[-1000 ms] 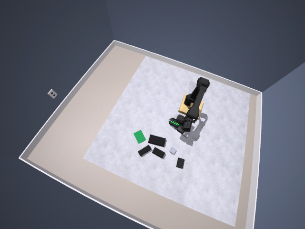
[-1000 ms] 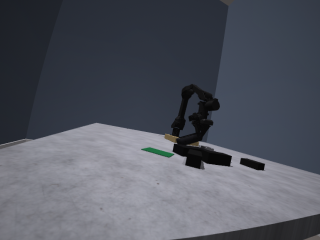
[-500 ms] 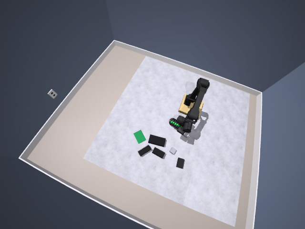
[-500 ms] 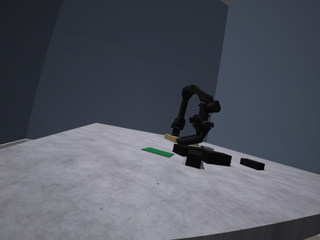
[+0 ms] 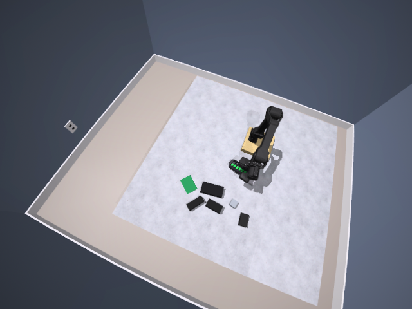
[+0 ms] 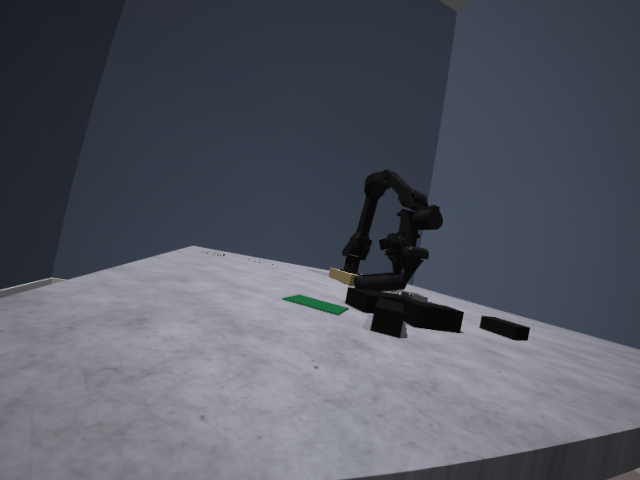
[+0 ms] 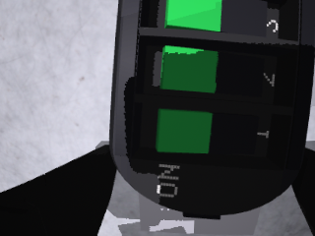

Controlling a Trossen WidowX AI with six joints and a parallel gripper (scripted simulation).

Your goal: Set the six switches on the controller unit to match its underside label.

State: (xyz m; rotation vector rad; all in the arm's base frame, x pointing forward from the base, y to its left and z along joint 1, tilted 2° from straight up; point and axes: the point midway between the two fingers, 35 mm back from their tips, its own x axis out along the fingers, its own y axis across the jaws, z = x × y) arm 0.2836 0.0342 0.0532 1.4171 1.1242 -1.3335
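My gripper tip is now 10 mm short of the light grey block, 50 mm to the right of it and 50 mm above it. From my gripper tip the other things lie so: small grey cube 210 mm ahead, 10 mm to the right, 40 mm below; then flat green plate 210 mm ahead, 330 mm to the right, 60 mm below.
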